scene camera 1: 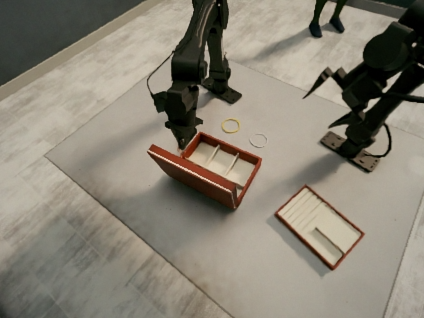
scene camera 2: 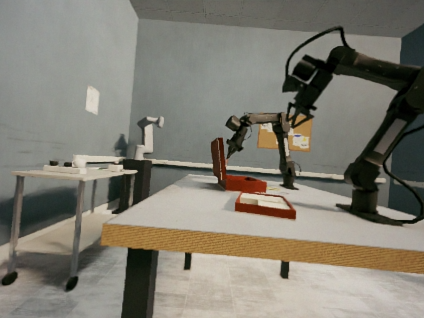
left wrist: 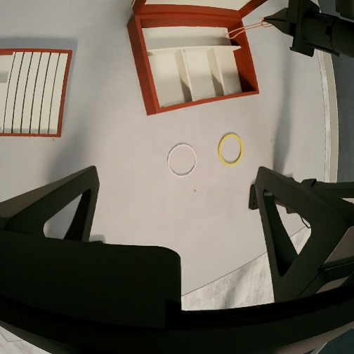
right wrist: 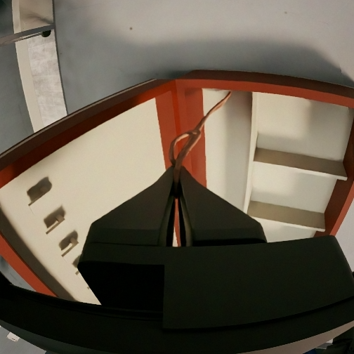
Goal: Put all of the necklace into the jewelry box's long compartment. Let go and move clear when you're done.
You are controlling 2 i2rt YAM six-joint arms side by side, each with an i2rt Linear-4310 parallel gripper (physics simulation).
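Frame: origin at the left arm's base, x ahead, y left, z up, level; centimetres.
Seen in the pictures: left gripper, between the fingertips: (scene camera 1: pixel 315 112) (scene camera 2: pixel 289 124); right gripper, between the fingertips: (scene camera 1: pixel 181 149) (scene camera 2: pixel 227 159); left arm's base, origin of its link: (scene camera 1: pixel 348 151) (scene camera 2: pixel 363 214); right arm's base, origin of its link: (scene camera 1: pixel 220 90) (scene camera 2: pixel 287 187).
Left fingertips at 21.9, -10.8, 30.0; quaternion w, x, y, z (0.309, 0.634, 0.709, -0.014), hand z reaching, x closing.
Observation:
Offsets run from my left fingertips to a thing's top centre, as dx, dy, dz.
The copper-coloured necklace (left wrist: pixel 244 29) (right wrist: pixel 196 134) hangs from my right gripper (left wrist: pixel 264 19) (right wrist: pixel 176 174), which is shut on it near the box's side wall. The necklace's free end reaches over the near end of the long compartment (left wrist: pixel 190 36) (right wrist: pixel 226 145). Whether it touches the floor there I cannot tell. The red jewelry box (scene camera 1: pixel 248 181) (scene camera 2: pixel 246 184) stands with its lid (scene camera 1: pixel 192 176) (scene camera 2: pixel 218 159) raised; the long compartment runs along the lid's side, and the lid hides most of it in scene camera 1. My left gripper (left wrist: pixel 176 174) is open and empty, high above the table.
A red-rimmed tray {+10.4, +17.3, -27.4} (scene camera 1: pixel 280 218) (scene camera 2: pixel 265 213) (left wrist: pixel 66 95) with ring slots lies apart from the box. A yellow bangle {-1.7, -29.5, -29.6} (scene camera 1: pixel 223 131) (left wrist: pixel 219 150) and a white bangle {-3.7, -16.6, -29.7} (scene camera 1: pixel 251 143) (left wrist: pixel 168 161) lie beside the box, on the side away from its lid. Low dividers (left wrist: pixel 185 75) stand in the box.

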